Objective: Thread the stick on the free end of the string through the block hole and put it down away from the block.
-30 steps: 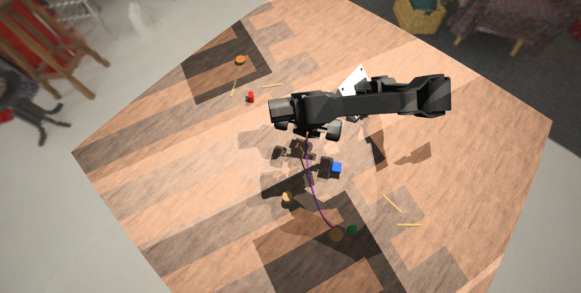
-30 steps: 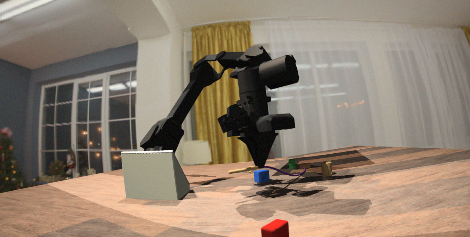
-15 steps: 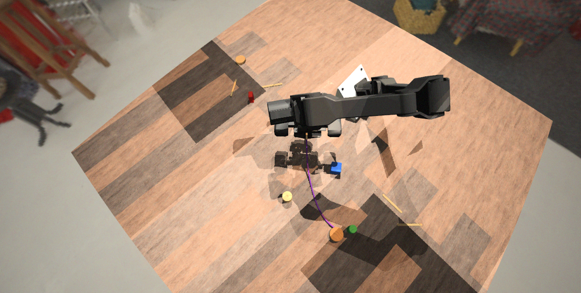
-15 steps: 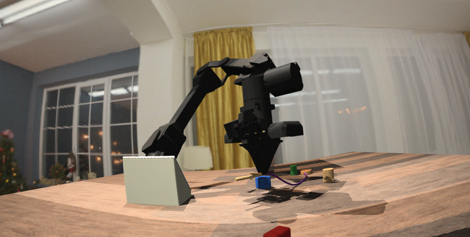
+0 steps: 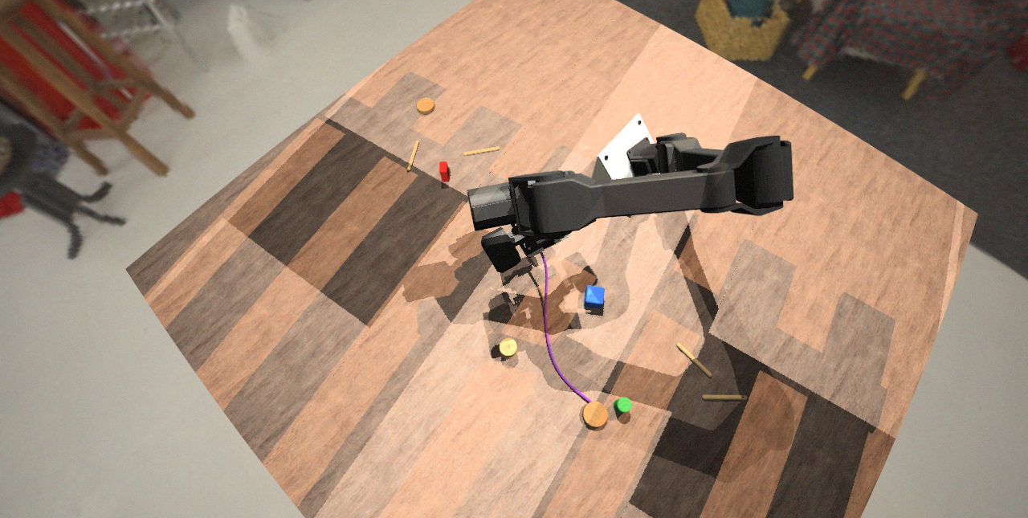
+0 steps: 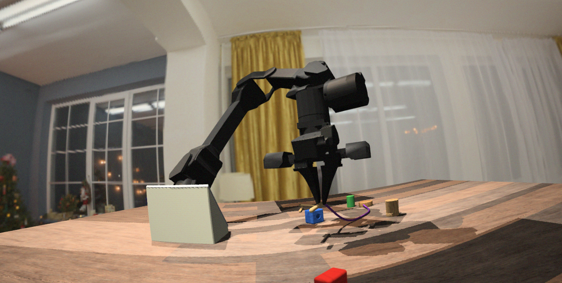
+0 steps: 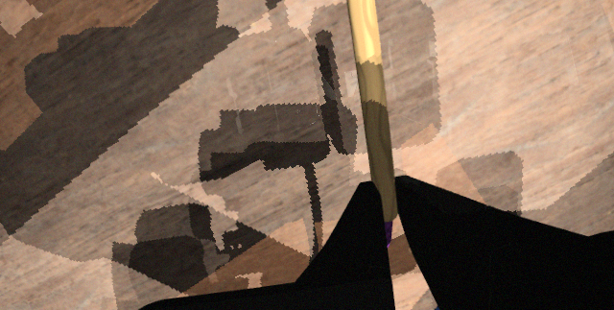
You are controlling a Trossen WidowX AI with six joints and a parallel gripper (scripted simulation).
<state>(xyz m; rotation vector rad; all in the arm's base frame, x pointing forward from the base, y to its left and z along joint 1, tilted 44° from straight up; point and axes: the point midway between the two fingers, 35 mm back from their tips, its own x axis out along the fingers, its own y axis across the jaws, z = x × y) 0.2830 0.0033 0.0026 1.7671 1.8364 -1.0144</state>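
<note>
Now: gripper tip 20 mm to the left of the thin wooden stick. Round my gripper tip: wooden cylinder: 150 mm ahead, 90 mm to the left, 40 mm below; blue block: 20 mm behind, 120 mm to the left, 40 mm below; red block: 10 mm ahead, 260 mm to the right, 40 mm below.
</note>
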